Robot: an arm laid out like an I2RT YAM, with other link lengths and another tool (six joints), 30 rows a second.
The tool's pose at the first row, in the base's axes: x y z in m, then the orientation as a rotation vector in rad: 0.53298 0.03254 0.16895 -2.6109 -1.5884 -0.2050
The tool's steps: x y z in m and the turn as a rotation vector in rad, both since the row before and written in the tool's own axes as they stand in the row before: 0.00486 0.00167 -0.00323 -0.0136 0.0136 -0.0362; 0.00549 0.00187 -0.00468 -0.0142 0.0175 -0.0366; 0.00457 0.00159 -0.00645 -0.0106 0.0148 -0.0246; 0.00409 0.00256 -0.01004 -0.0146 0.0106 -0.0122; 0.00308 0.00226 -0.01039 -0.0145 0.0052 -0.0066; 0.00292 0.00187 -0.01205 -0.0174 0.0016 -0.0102; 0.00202 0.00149 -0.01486 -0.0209 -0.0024 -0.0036; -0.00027 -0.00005 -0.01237 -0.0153 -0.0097 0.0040; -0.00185 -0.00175 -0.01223 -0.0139 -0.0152 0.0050; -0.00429 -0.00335 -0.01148 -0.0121 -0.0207 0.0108; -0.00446 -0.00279 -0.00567 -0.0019 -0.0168 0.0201; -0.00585 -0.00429 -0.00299 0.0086 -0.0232 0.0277; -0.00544 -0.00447 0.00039 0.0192 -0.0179 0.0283
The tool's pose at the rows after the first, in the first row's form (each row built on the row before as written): 0.53643 0.03560 0.17290 -2.5866 -1.6366 -0.2362; 0.54000 0.03903 0.17847 -2.5591 -1.6837 -0.2729; 0.54250 0.04155 0.18571 -2.5389 -1.7143 -0.3023; 0.54507 0.04269 0.19649 -2.5332 -1.7309 -0.3296; 0.54674 0.04295 0.20743 -2.5348 -1.7418 -0.3501; 0.54755 0.04295 0.21994 -2.5376 -1.7595 -0.3693; 0.54699 0.04189 0.23496 -2.5503 -1.7706 -0.3870; 0.54445 0.03980 0.24689 2.5625 1.7672 0.3891; 0.53971 0.03707 0.25812 2.5540 1.7472 0.3796; 0.53273 0.03302 0.26794 2.5507 1.7197 0.3616; 0.52738 0.02946 0.27224 2.5639 1.6885 0.3416; 0.52067 0.02561 0.27354 2.5892 1.6520 0.3054; 0.51454 0.02263 0.27174 2.6232 1.6219 0.2683
